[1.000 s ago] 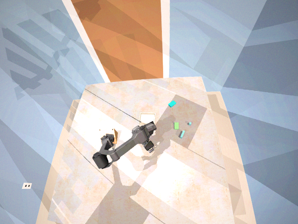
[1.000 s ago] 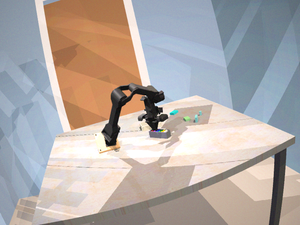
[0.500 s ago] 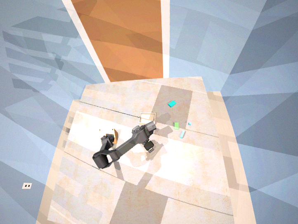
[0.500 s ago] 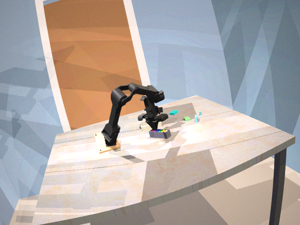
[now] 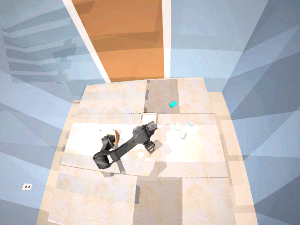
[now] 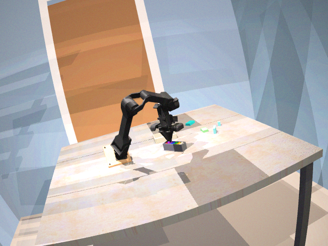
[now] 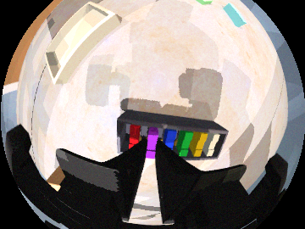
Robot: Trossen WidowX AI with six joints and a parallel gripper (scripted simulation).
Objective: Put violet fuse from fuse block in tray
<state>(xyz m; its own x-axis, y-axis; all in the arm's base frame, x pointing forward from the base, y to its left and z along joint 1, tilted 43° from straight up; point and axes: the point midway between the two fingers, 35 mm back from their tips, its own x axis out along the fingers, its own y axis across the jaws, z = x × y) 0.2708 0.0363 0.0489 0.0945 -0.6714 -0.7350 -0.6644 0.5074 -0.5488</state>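
Right now my gripper tip is 200 mm to the right of the cream tray and 40 mm above it. Round my gripper tip: violet fuse (10 mm below).
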